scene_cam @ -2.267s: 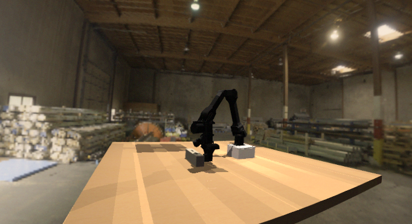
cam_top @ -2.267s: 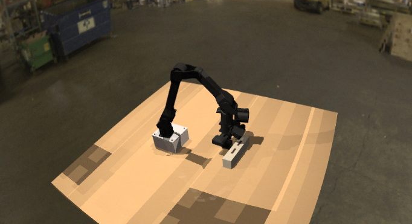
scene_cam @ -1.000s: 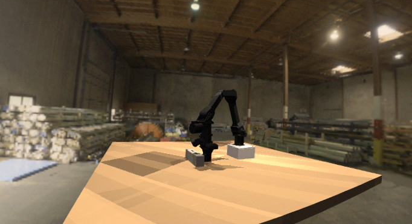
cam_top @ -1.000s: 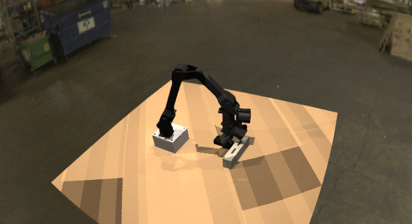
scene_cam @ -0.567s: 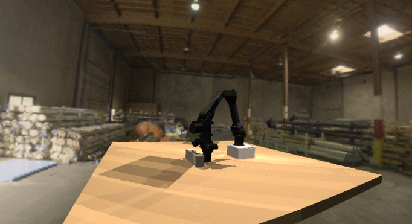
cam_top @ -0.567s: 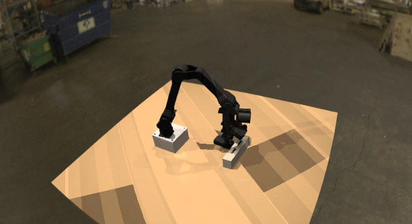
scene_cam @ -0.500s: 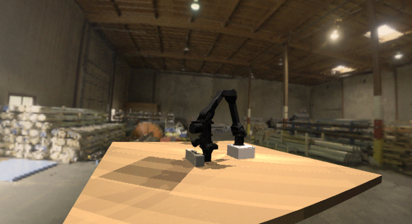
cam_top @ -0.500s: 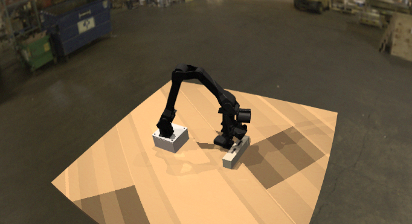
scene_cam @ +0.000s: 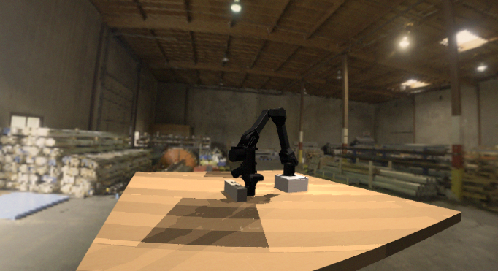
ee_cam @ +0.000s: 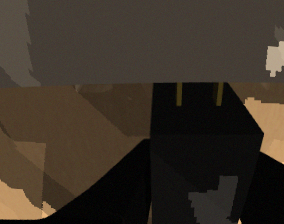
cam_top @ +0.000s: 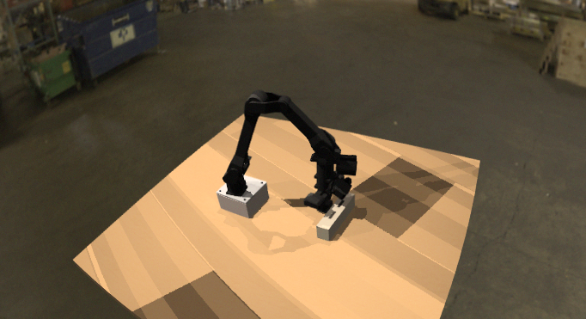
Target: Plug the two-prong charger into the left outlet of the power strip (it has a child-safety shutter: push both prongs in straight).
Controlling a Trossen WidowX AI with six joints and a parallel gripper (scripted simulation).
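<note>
My gripper tip is 20 mm short of the black two-prong charger and 10 mm below it.
</note>
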